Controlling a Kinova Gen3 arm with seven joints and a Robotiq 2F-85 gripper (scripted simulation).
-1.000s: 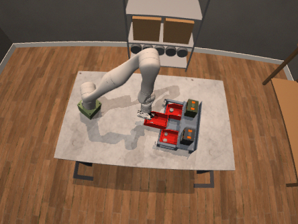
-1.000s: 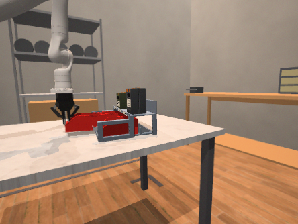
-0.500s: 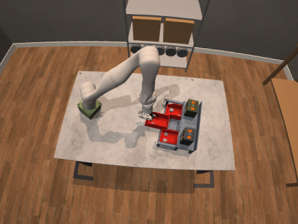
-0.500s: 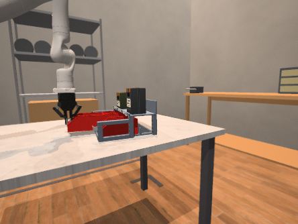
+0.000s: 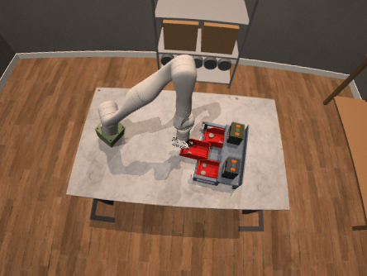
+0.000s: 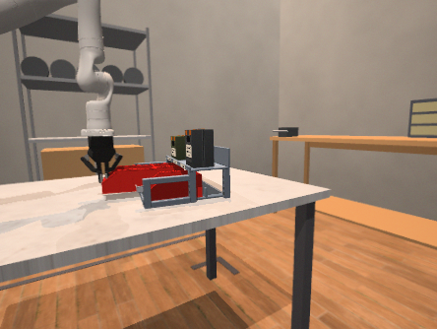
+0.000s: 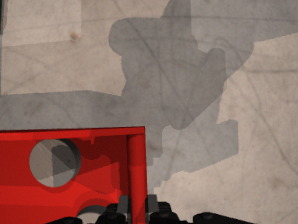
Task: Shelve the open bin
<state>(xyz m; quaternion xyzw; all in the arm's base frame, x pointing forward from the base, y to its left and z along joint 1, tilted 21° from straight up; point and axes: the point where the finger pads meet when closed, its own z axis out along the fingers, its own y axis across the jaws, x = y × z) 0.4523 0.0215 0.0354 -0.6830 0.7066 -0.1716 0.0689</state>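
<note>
Right now my hand is 5 cm short of the grey round part, 3 cm to the left of it and 3 cm above it. From my hand the other things lie so: black tool case: 29 cm ahead, 12 cm to the right, 10 cm above; then grey shelf: 23 cm ahead.
</note>
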